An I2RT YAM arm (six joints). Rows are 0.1 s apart.
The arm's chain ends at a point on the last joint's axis. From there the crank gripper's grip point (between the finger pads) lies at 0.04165 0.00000 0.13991 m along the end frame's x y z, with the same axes.
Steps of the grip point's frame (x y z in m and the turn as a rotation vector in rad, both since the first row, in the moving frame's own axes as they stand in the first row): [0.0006 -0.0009 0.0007 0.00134 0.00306 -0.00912]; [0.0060 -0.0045 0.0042 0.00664 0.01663 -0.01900]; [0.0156 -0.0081 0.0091 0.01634 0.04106 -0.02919]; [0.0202 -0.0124 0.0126 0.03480 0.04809 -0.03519]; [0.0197 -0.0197 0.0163 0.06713 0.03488 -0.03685]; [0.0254 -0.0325 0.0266 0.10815 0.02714 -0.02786]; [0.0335 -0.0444 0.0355 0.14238 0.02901 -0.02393]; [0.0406 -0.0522 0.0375 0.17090 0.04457 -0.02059]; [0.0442 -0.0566 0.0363 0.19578 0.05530 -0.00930]
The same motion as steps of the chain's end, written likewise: [0.0002 -0.0003 0.0008 0.00134 0.00306 -0.00912]; [0.0037 -0.0028 0.0049 0.00664 0.01663 -0.01900]; [0.0099 -0.0045 0.0110 0.01634 0.04106 -0.02919]; [0.0136 -0.0060 0.0149 0.03480 0.04809 -0.03519]; [0.0151 -0.0087 0.0182 0.06713 0.03488 -0.03685]; [0.0219 -0.0163 0.0287 0.10815 0.02714 -0.02786]; [0.0297 -0.0236 0.0382 0.14238 0.02901 -0.02393]; [0.0347 -0.0277 0.0416 0.17090 0.04457 -0.02059]; [0.0367 -0.0292 0.0415 0.19578 0.05530 -0.00930]
